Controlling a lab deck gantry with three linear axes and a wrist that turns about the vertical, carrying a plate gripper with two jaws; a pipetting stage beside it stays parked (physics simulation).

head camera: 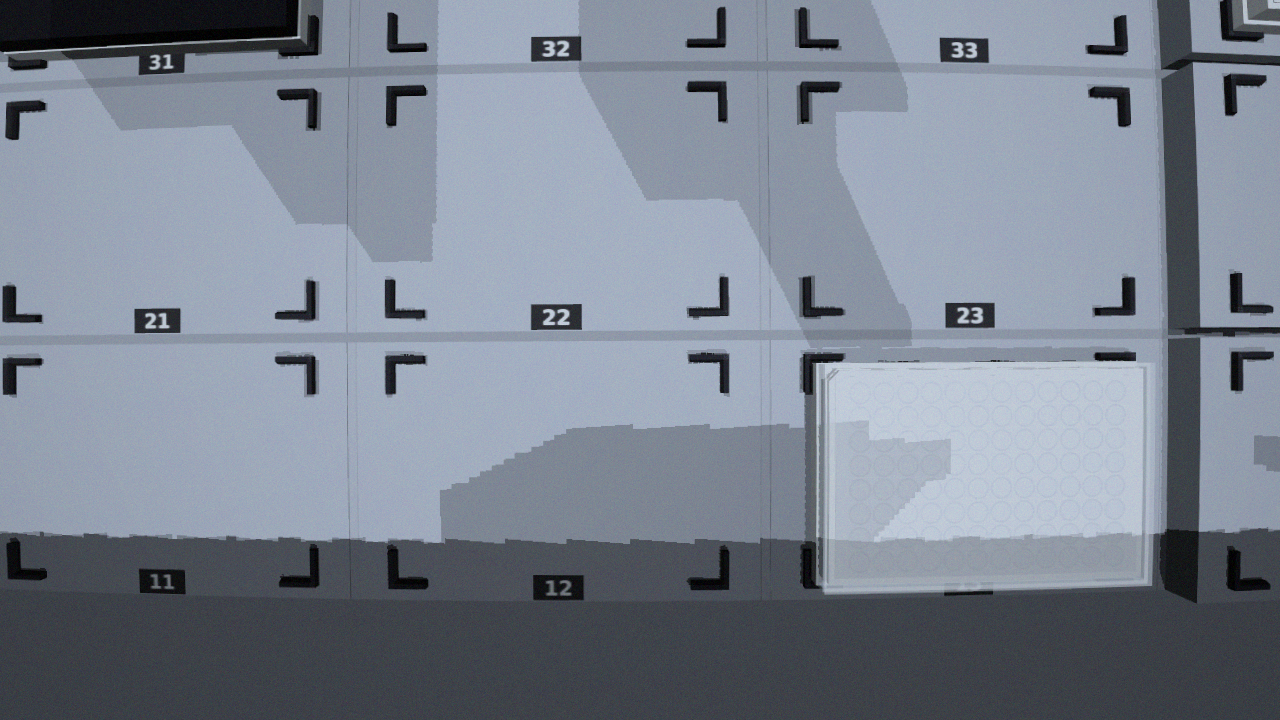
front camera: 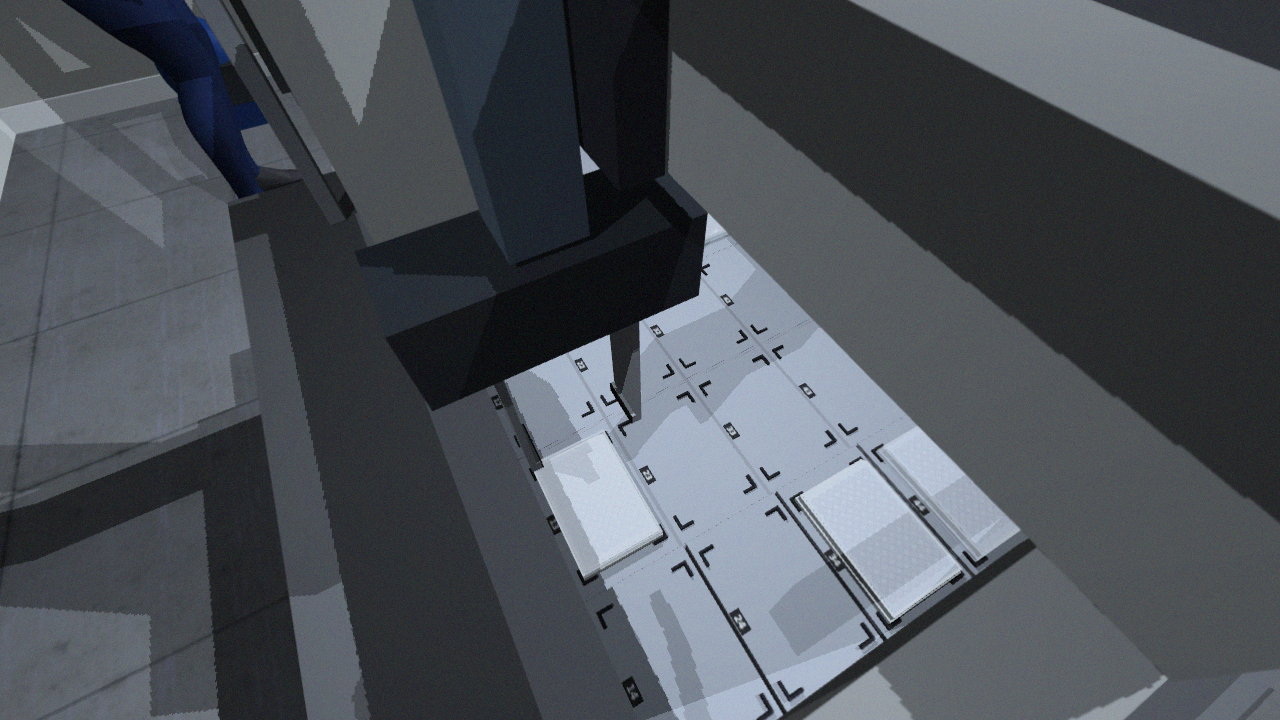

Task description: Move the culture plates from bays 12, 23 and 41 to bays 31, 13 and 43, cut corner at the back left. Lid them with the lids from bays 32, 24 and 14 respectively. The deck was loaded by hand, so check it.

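Places are measured from the robot's base along level axes (x ahead, y left, z up), in centimetres.
Pixels of known places: gripper, fingertip midpoint: [front camera: 578,426]; robot's base at its link origin: [head camera: 21,569].
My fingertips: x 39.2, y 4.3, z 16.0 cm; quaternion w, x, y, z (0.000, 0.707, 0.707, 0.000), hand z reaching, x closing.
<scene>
Ahead of a thing's pixels: the offset from my fingertips to its top centre. "*": to the spot under its first point.
A pale culture plate @[dx +0.0, dy +0.0, dz -14.3 cm] [front camera: 601,501] [head camera: 984,474] lies flat in bay 13. A clear lid appears to lie on it, and its cut corner is at the back left in the head view. Part of a black-topped plate @[* dx -31.9, dy +17.6, dz -14.3 cm] [head camera: 152,22] shows in bay 31 at the top left of the head view. My gripper [front camera: 585,442] hangs over the deck in the front view, its jaws apart, with nothing seen held between them. The nearer jaw is partly dark against the deck. The gripper does not show in the head view. No lid shows in bays 24, 14 or 32.
A white plate @[dx +16.4, dy +21.4, dz -13.1 cm] [front camera: 881,537] lies in bay 34; its corner @[* dx +10.3, dy +17.3, dz -13.4 cm] [head camera: 1263,12] shows at the top right of the head view. A pale flat piece @[dx +16.4, dy +32.1, dz -13.1 cm] [front camera: 953,492] lies in bay 44. Raised corner brackets mark the bays. The gripper's wide dark body [front camera: 554,313] hides the rear deck.
</scene>
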